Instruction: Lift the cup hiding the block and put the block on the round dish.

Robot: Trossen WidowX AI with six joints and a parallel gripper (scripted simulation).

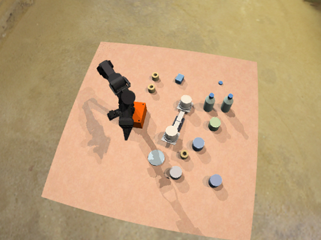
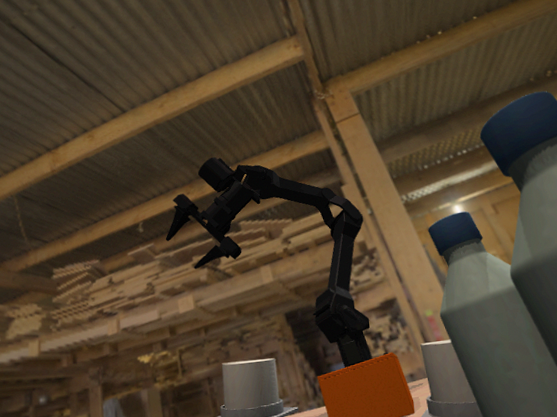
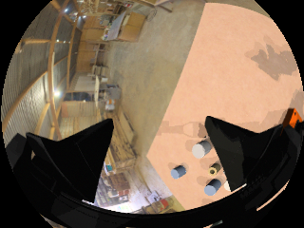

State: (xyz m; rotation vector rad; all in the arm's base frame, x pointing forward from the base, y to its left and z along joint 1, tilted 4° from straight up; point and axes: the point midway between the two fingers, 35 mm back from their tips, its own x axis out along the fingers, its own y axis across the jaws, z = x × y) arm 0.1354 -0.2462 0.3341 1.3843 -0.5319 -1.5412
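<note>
Right now my gripper tip is 22 cm short of the cream cup, 45 cm to the right of it and 35 cm above it. Round my gripper tip: grey cylinder 26 cm ahead, 2 cm to the right, 37 cm below; then pale blue round dish 11 cm ahead, 5 cm to the left, 40 cm below; then small grey block 22 cm ahead, 43 cm to the left, 36 cm below.
</note>
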